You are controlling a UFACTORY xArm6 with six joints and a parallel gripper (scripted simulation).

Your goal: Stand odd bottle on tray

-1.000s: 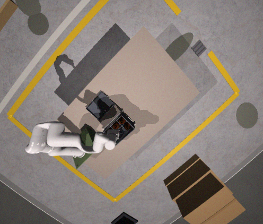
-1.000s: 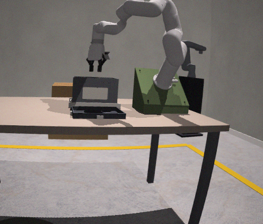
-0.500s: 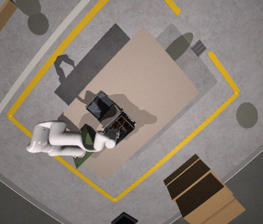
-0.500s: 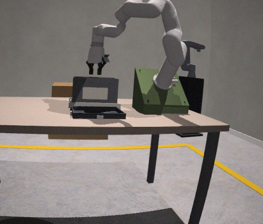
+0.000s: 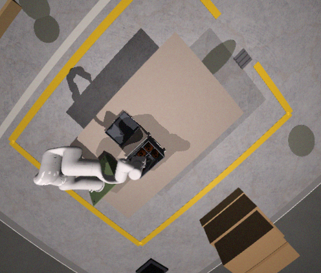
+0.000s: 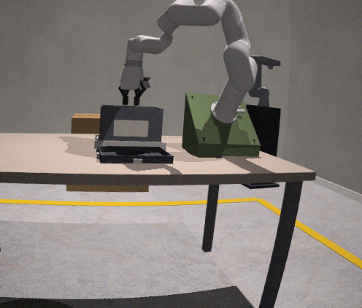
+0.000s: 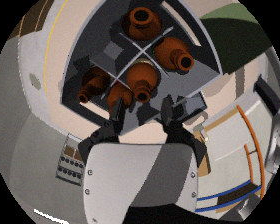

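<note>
Right now the dark crate is 12 cm below my hand, 5 cm to the right of it and 1 cm behind it. Also, from my hand: glass bottle: 11 cm below, 9 cm behind, 8 cm to the right; flat dark tray: 25 cm to the left, 19 cm below, 3 cm ahead.
</note>
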